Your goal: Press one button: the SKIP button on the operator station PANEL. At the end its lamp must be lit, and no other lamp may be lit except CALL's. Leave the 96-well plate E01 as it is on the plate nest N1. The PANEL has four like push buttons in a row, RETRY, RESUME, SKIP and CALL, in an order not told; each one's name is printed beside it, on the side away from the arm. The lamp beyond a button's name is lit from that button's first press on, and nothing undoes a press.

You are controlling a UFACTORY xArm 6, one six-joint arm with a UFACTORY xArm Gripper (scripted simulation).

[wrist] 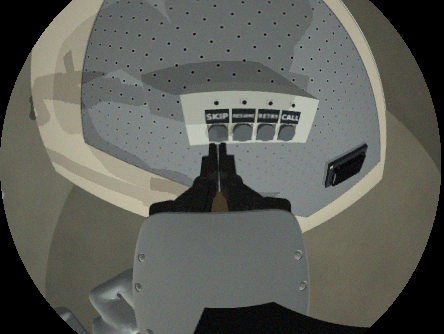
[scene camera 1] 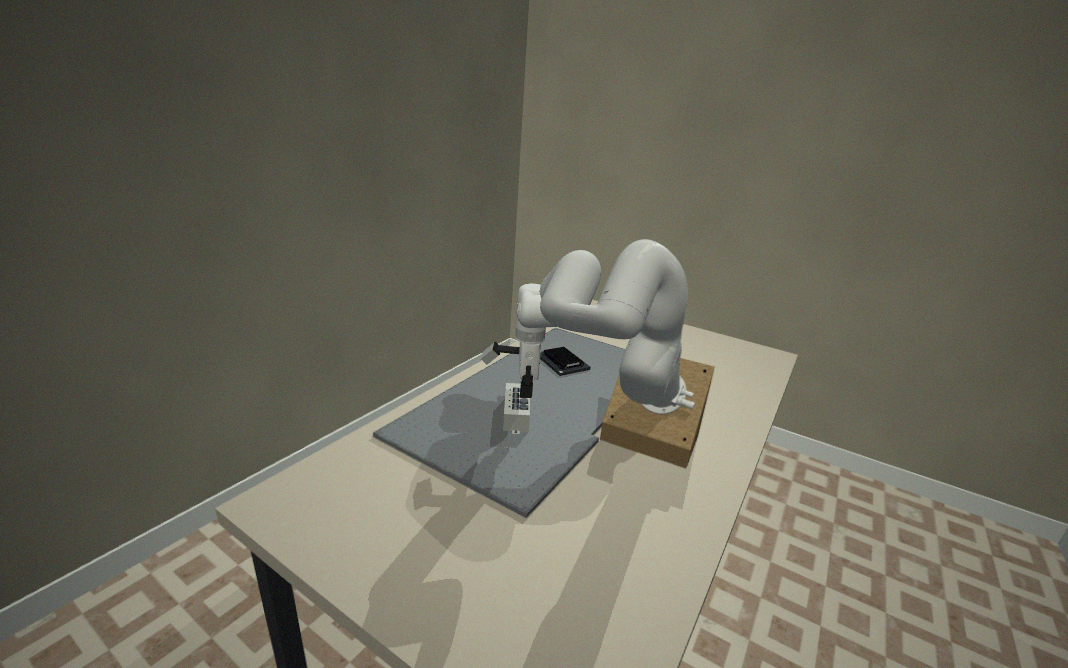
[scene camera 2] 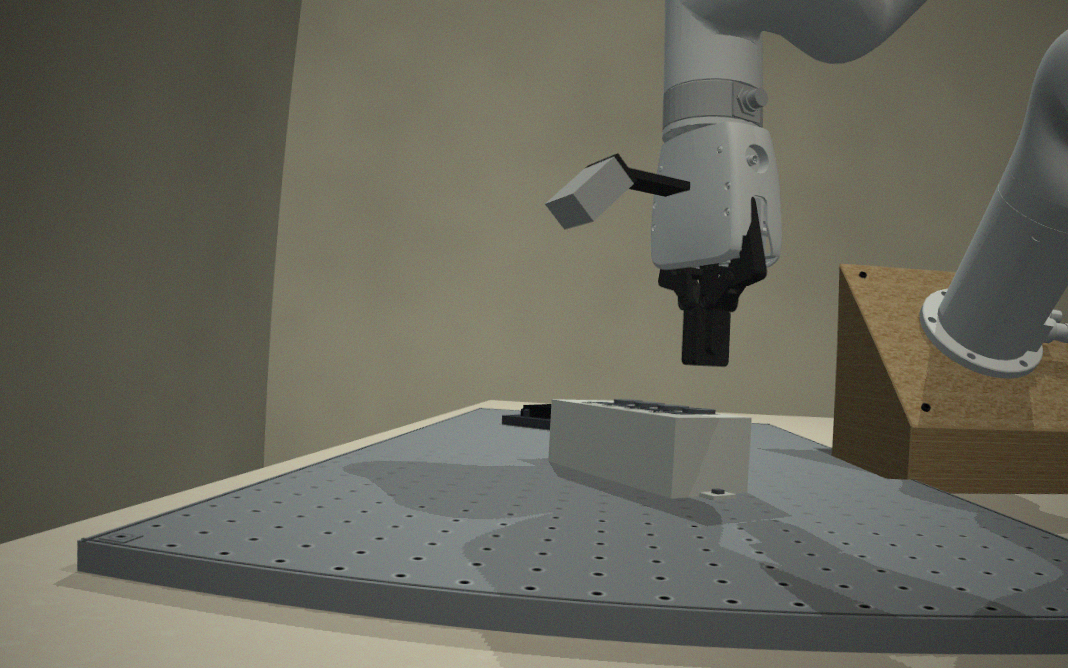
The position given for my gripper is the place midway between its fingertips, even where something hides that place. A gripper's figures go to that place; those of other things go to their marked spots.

Labels:
My gripper (wrist: 218,153): 0.14 m from the lens. A panel (wrist: 229,103) is 0.15 m from the lens.

